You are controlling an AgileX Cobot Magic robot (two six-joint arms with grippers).
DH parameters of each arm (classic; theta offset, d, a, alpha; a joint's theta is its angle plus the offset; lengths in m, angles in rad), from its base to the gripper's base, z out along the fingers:
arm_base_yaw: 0 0.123 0 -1.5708
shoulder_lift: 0.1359 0 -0.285 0
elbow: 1.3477 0 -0.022 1.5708
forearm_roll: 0 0.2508 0 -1.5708
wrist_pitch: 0 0 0.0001 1.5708
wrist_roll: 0 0.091 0 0
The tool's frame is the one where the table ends.
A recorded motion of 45 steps. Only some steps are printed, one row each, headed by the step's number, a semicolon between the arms.
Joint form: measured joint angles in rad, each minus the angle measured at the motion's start. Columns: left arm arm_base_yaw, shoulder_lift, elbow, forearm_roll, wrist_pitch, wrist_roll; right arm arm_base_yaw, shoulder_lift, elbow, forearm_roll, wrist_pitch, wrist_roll.
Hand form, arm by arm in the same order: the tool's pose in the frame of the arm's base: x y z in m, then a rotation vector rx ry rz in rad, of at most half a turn. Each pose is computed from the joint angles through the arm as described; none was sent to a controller.
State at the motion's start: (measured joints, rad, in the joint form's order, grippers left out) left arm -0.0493 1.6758 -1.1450 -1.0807 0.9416 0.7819; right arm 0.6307 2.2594 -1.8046 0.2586 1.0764 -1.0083
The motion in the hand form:
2: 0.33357 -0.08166 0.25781 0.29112 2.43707 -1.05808; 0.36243 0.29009 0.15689 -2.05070 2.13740 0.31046
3: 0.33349 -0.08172 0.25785 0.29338 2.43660 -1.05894; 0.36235 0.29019 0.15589 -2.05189 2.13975 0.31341
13: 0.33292 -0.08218 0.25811 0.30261 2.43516 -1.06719; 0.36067 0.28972 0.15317 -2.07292 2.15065 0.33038
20: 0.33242 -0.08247 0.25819 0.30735 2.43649 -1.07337; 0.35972 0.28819 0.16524 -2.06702 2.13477 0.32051
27: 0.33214 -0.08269 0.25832 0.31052 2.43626 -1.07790; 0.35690 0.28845 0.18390 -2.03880 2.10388 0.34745
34: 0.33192 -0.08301 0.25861 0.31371 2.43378 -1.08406; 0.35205 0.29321 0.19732 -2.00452 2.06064 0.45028
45: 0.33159 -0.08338 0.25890 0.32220 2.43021 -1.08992; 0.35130 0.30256 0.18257 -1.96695 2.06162 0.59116
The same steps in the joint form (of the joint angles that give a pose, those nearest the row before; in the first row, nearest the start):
2: 0.0000 0.0000 0.0000 -0.0007 0.0027 0.0031; 0.0000 0.0048 0.0000 0.0008 -0.0003 -0.0001
3: 0.0000 0.0000 0.0000 -0.0011 0.0039 0.0046; 0.0000 0.0070 0.0000 0.0022 0.0006 -0.0003
13: 0.0000 0.0000 0.0000 -0.0042 0.0121 0.0101; 0.0000 0.0127 0.0000 0.0073 0.0213 -0.0057
20: 0.0000 0.0000 0.0000 -0.0046 0.0185 0.0108; -0.0009 -0.0133 -0.0010 0.0026 0.0309 -0.0048
27: 0.0000 0.0000 0.0000 -0.0061 0.0225 0.0123; -0.0018 -0.0518 -0.0027 0.0306 0.0378 -0.0117
34: 0.0000 0.0000 0.0000 -0.0101 0.0266 0.0156; -0.0020 -0.0757 -0.0039 0.1182 0.0419 -0.0445
45: 0.0000 0.0000 0.0000 -0.0141 0.0320 0.0226; -0.0021 -0.0359 -0.0030 0.2294 0.0284 -0.0794

